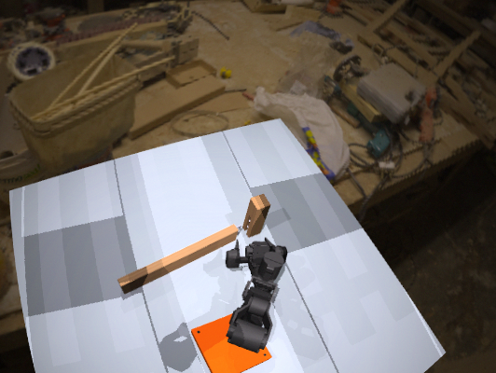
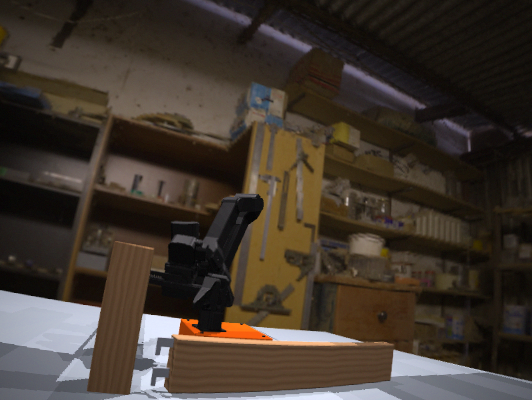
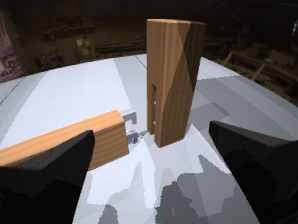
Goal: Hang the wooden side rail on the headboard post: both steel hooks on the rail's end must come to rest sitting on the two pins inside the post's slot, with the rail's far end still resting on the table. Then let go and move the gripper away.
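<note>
Now: the wooden headboard post 8 cm to the right of my gripper tip, 7 cm ahead of it and 3 cm below it.
</note>
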